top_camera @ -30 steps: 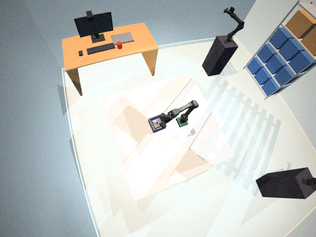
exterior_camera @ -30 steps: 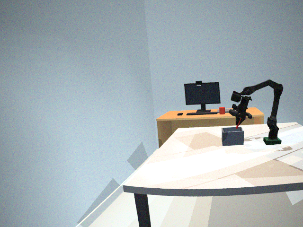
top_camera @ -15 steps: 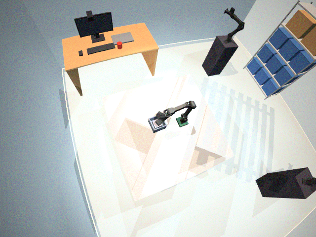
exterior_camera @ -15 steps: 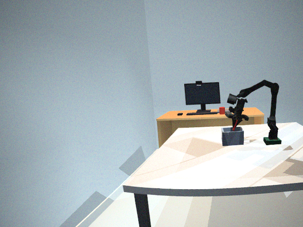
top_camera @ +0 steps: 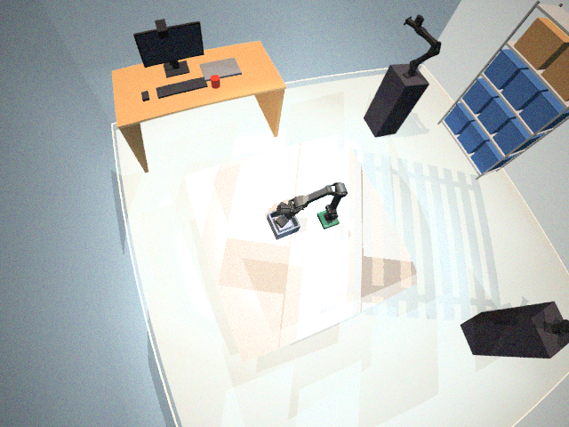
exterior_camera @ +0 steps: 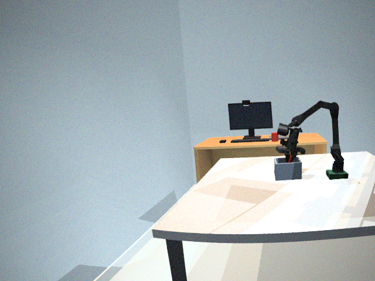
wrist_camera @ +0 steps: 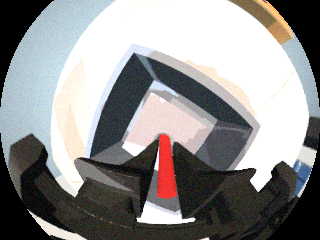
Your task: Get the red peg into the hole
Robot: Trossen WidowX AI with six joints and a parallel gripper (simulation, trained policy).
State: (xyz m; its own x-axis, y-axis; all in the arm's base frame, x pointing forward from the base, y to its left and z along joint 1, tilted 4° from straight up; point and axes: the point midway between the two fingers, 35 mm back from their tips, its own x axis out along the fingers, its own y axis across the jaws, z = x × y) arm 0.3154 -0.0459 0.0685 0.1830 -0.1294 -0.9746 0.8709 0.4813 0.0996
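Right now the red peg is 10 mm behind my gripper tip, 10 mm to the left of it and 10 mm above it. The rest, counted from my gripper tip: blue-grey box 50 mm below.
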